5 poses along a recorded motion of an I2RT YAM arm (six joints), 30 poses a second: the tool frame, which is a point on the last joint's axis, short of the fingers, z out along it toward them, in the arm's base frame.
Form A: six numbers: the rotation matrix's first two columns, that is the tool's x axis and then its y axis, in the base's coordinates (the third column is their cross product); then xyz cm.
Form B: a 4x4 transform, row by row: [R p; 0 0 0 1], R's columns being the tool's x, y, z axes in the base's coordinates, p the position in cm. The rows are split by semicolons. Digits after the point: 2 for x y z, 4 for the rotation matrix.
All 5 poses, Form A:
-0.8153 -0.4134 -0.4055 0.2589 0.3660 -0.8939 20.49 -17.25 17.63
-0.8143 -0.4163 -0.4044 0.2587 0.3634 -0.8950 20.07 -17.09 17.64
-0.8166 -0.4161 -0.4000 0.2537 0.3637 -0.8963 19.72 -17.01 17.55
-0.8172 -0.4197 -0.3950 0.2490 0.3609 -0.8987 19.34 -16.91 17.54
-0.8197 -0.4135 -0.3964 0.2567 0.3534 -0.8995 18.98 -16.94 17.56
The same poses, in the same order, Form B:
-0.8153 0.2589 0.5180 20.49; -0.4134 0.3660 -0.8338 -17.25; -0.4055 -0.8939 -0.1914 17.63; 0 0 0 1
-0.8143 0.2587 0.5195 20.07; -0.4163 0.3634 -0.8334 -17.09; -0.4044 -0.8950 -0.1882 17.64; 0 0 0 1
-0.8166 0.2537 0.5184 19.72; -0.4161 0.3637 -0.8334 -17.01; -0.4000 -0.8963 -0.1914 17.55; 0 0 0 1
-0.8172 0.2490 0.5197 19.34; -0.4197 0.3609 -0.8328 -16.91; -0.3950 -0.8987 -0.1904 17.54; 0 0 0 1
-0.8197 0.2567 0.5120 18.98; -0.4135 0.3534 -0.8391 -16.94; -0.3964 -0.8995 -0.1835 17.56; 0 0 0 1

